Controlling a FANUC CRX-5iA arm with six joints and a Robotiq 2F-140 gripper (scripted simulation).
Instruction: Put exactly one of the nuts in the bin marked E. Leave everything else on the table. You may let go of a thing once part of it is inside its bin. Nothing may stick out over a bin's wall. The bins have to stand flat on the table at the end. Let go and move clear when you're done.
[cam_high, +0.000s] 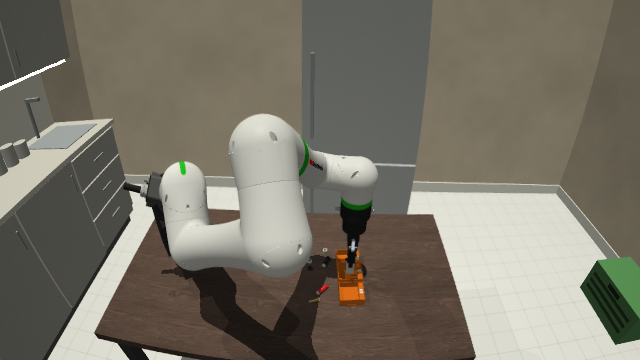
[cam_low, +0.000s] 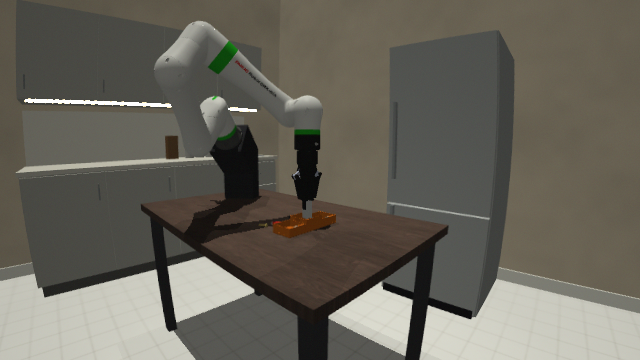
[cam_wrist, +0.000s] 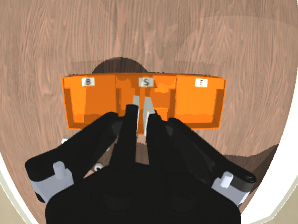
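The dark cylinder is 6 cm behind my hand, 10 cm to the left of it and 6 cm below it. Also, from my hand: red piece: 11 cm behind, 3 cm to the right, 6 cm below; yellow screw: 14 cm behind, 7 cm to the right, 6 cm below.
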